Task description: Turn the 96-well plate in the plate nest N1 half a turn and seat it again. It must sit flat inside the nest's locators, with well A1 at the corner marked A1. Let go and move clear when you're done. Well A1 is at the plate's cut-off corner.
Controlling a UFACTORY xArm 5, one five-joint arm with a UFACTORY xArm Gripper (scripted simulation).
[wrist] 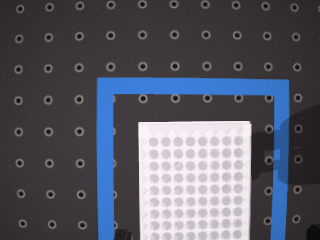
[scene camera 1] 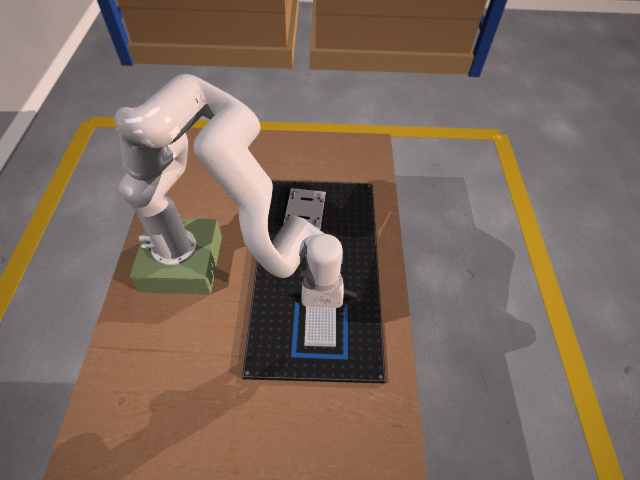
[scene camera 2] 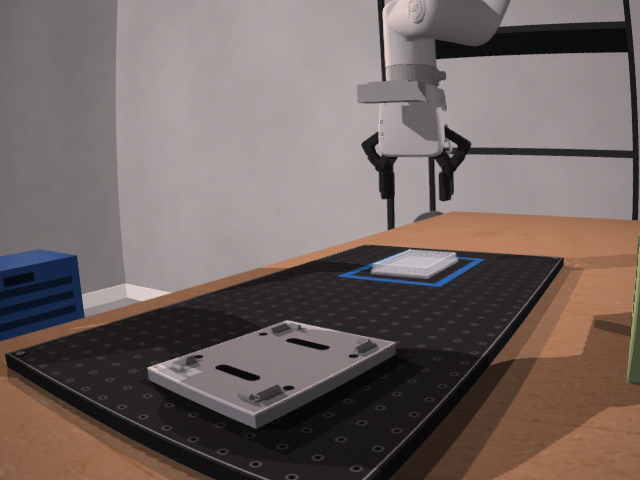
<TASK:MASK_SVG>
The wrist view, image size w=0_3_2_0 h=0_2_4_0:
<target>96-well plate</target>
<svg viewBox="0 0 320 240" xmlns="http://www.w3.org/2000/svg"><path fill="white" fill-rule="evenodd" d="M250 121L138 122L140 240L250 239Z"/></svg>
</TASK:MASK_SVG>
